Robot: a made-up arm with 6 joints. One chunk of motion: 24 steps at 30 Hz.
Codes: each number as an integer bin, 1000 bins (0 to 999) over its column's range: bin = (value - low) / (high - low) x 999, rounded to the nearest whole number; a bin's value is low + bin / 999 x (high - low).
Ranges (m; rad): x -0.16..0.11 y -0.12..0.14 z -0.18..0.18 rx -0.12..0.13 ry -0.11..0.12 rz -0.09..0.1
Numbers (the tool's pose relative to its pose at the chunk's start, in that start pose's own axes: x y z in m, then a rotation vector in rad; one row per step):
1: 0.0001 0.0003 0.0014 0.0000 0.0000 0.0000
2: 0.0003 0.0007 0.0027 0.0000 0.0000 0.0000
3: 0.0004 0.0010 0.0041 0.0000 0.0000 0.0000
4: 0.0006 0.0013 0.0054 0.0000 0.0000 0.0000
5: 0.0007 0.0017 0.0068 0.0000 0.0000 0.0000
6: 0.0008 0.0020 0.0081 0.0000 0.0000 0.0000
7: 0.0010 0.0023 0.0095 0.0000 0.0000 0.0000
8: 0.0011 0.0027 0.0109 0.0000 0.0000 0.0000
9: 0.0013 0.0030 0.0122 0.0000 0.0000 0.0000
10: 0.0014 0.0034 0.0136 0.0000 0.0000 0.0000
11: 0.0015 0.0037 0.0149 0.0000 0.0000 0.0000
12: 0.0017 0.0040 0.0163 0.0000 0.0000 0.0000
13: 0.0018 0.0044 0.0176 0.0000 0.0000 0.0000
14: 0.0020 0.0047 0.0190 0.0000 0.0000 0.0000
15: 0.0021 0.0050 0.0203 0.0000 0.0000 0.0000
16: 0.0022 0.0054 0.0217 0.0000 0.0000 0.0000
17: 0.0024 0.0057 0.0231 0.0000 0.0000 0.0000
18: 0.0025 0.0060 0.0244 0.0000 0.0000 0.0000
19: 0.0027 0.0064 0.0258 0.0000 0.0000 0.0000
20: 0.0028 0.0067 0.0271 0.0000 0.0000 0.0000
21: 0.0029 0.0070 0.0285 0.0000 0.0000 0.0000
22: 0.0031 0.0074 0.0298 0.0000 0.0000 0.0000
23: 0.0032 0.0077 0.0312 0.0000 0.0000 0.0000
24: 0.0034 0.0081 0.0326 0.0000 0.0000 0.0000
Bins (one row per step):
1: 592 462 503 480 478 473
2: 593 464 507 480 478 473
3: 593 465 511 480 478 473
4: 594 466 514 480 478 473
5: 595 468 518 480 478 473
6: 595 469 522 480 478 473
7: 596 470 526 480 478 473
8: 596 471 530 480 478 473
9: 597 473 533 480 478 473
10: 597 474 537 480 478 473
11: 598 475 541 480 478 473
12: 598 476 545 480 478 473
13: 599 478 548 480 478 473
14: 599 479 552 480 478 473
15: 600 480 556 480 478 473
16: 600 482 560 480 478 473
17: 601 483 564 480 478 473
18: 601 484 567 480 478 473
19: 602 486 571 480 478 473
20: 602 487 575 480 478 473
21: 603 488 579 480 478 473
22: 603 490 582 480 478 473
23: 604 491 586 480 478 473
24: 605 492 590 480 478 473

